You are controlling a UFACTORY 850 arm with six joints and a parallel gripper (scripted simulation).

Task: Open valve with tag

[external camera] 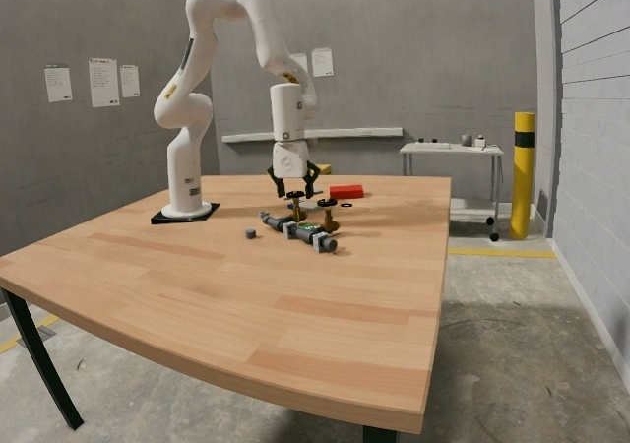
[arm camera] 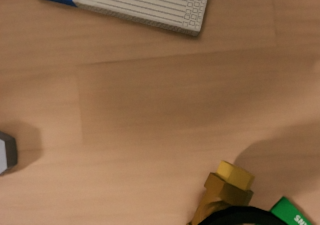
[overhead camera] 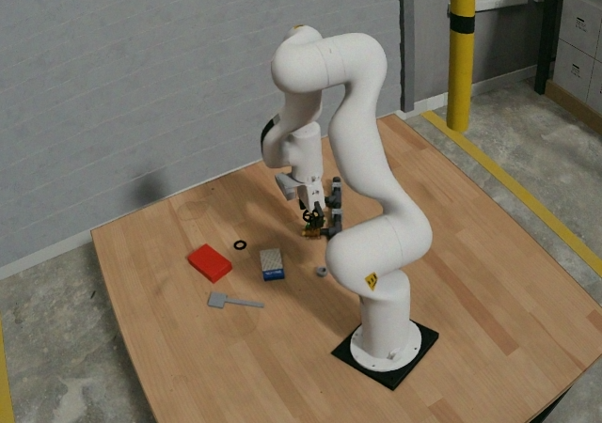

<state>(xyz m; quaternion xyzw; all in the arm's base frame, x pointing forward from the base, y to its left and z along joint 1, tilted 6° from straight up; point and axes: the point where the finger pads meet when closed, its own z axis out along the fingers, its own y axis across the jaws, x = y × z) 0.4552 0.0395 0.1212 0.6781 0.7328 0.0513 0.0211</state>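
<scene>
Now: hand 5 cm short of the green tag, 3 cm to the left of it and 9 cm above it. The rest, counted from my hand: red block (33 cm to the left, 8 cm below); then grey paddle-shaped tool (16 cm behind, 30 cm to the left, 9 cm below); then blue-and-grey box (7 cm behind, 15 cm to the left, 8 cm below).
</scene>
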